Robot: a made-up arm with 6 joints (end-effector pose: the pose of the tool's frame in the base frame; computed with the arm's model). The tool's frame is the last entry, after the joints.
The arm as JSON. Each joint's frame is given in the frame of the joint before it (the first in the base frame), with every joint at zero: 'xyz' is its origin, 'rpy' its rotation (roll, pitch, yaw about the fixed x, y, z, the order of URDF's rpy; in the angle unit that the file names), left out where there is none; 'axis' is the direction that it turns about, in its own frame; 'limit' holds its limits. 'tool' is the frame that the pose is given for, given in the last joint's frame.
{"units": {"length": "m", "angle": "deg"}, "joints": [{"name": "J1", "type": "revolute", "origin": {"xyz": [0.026, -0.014, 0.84]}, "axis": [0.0, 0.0, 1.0], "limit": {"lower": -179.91, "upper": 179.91}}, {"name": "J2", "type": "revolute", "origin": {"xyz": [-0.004, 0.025, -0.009]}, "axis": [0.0, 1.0, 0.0], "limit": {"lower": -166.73, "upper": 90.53}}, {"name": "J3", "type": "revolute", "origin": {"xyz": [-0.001, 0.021, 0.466]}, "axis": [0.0, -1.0, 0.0], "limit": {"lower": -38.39, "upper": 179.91}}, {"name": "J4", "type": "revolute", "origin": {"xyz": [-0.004, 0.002, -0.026]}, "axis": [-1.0, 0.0, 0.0], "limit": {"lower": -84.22, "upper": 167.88}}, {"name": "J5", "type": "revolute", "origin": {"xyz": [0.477, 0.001, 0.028]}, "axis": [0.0, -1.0, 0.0], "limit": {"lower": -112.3, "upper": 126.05}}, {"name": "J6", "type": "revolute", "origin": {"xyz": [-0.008, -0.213, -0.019]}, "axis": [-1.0, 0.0, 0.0], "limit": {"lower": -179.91, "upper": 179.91}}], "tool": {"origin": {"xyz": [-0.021, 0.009, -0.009]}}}
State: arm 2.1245 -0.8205 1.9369 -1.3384 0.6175 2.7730
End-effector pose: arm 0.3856 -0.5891 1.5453 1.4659 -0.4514 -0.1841
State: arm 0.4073 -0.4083 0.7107 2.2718 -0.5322 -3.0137
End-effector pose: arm -0.1550 0.1437 1.7094 1.1353 -1.3519 0.4772
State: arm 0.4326 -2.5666 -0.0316 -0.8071 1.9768 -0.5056
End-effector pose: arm -0.4584 -0.3451 0.8614 -0.7942 1.3345 -0.3005
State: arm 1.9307 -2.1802 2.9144 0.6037 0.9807 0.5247
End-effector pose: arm 0.1948 -0.0893 0.1458 -0.6439 -0.8002 2.3792
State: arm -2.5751 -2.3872 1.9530 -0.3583 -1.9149 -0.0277
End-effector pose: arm 0.3786 0.4053 0.0786 -2.7398 -0.2673 -0.9667
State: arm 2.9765 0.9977 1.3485 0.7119 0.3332 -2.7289
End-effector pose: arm -0.7107 0.2186 1.3553 -0.3585 -2.1221 -1.4754
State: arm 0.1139 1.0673 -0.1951 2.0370 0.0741 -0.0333
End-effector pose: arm 0.6935 0.2008 0.6789 -1.7006 0.6640 1.3741
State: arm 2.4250 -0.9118 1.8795 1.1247 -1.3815 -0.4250
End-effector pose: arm 0.6622 -0.5796 1.1019 1.7548 0.3497 1.0067
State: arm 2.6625 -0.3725 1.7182 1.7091 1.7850 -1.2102
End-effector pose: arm 0.4946 -0.3455 1.6067 -1.0549 2.4166 -0.7972
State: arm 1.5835 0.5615 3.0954 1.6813 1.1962 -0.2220
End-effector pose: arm -0.0326 -0.2707 1.3601 0.1819 -2.5628 -1.0238
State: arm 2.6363 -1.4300 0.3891 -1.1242 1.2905 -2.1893
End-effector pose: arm 0.3714 -0.1580 1.4052 -0.6567 -0.3597 0.4813
